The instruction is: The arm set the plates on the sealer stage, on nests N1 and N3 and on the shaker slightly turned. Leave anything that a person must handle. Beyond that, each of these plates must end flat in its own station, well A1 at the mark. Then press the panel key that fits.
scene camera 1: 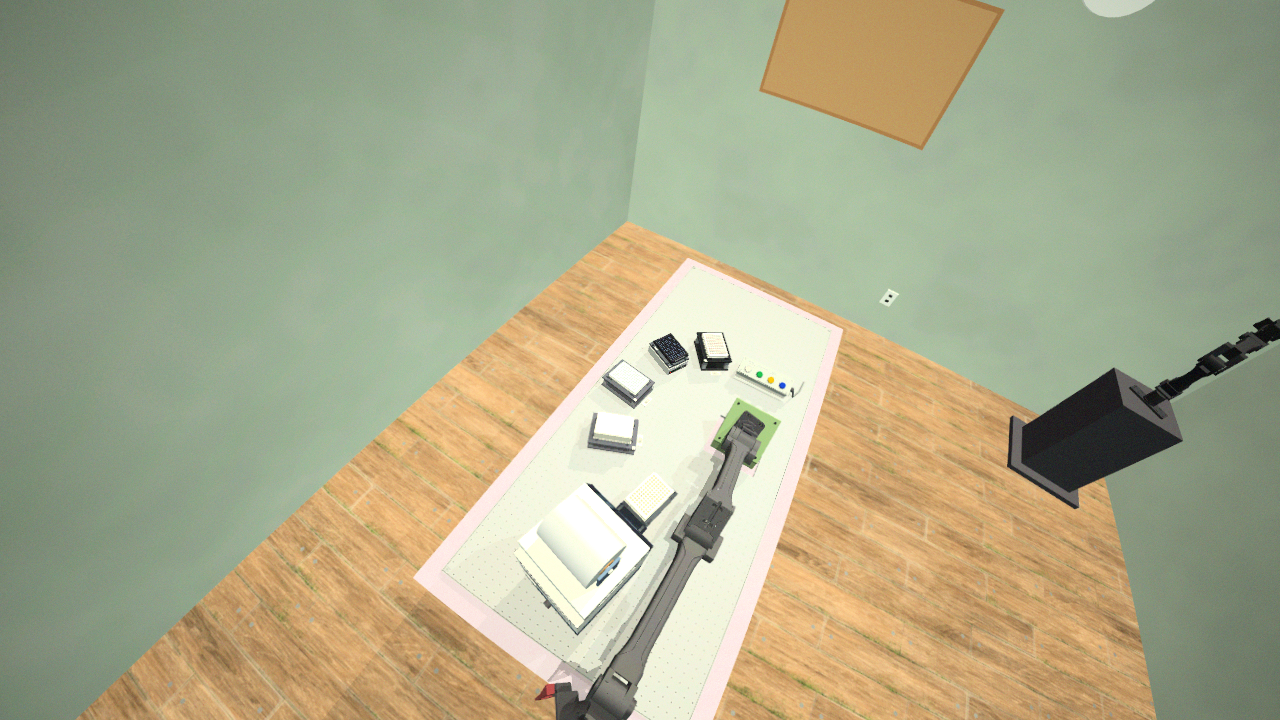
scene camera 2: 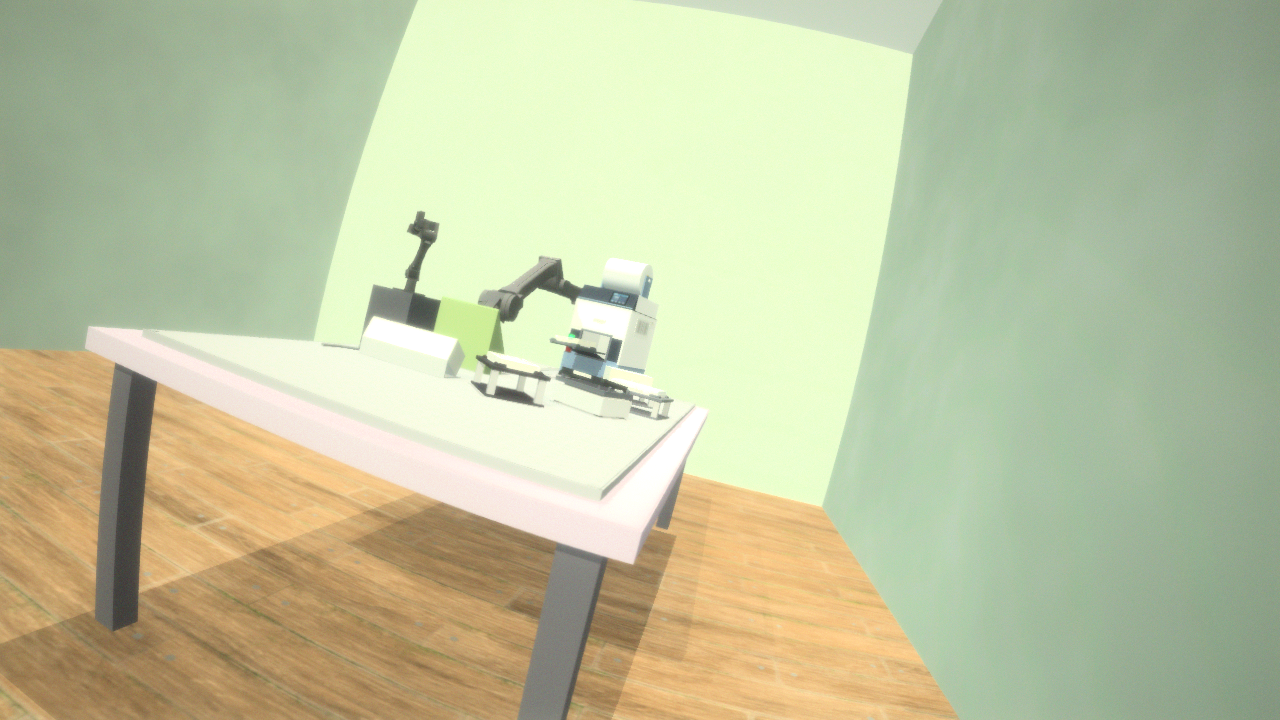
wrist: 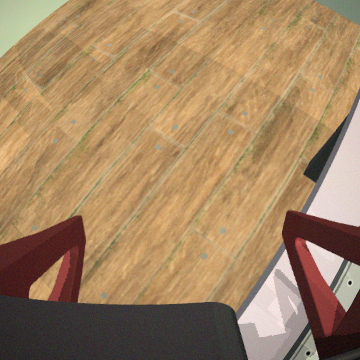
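Observation:
My gripper (wrist: pixel 187 226) is open and empty; a red finger shows at the bottom edge of scene camera 1, near the table's end beyond the sealer. The white sealer (scene camera 1: pixel 581 550) (scene camera 2: pixel 613 326) has a plate with yellowish wells (scene camera 1: pixel 650 495) on its extended stage. White-topped plates sit on two dark nests, one plate (scene camera 1: pixel 614 426) nearer the sealer, another plate (scene camera 1: pixel 629 379) farther along. A low block carries a black dotted plate or top (scene camera 1: pixel 668 350); which, I cannot tell. A pale striped plate (scene camera 1: pixel 713 344) sits on a black stand. Nest labels and A1 marks are unreadable.
The key panel (scene camera 1: pixel 762 380) (scene camera 2: pixel 411 344) has white, green, yellow and blue keys. The arm's green base plate (scene camera 1: pixel 765 419) is beside it. My arm stretches past the sealer. Another arm stands on a black pedestal (scene camera 1: pixel 1096 438) off the table. A pink border rings the table (scene camera 1: pixel 483 617).

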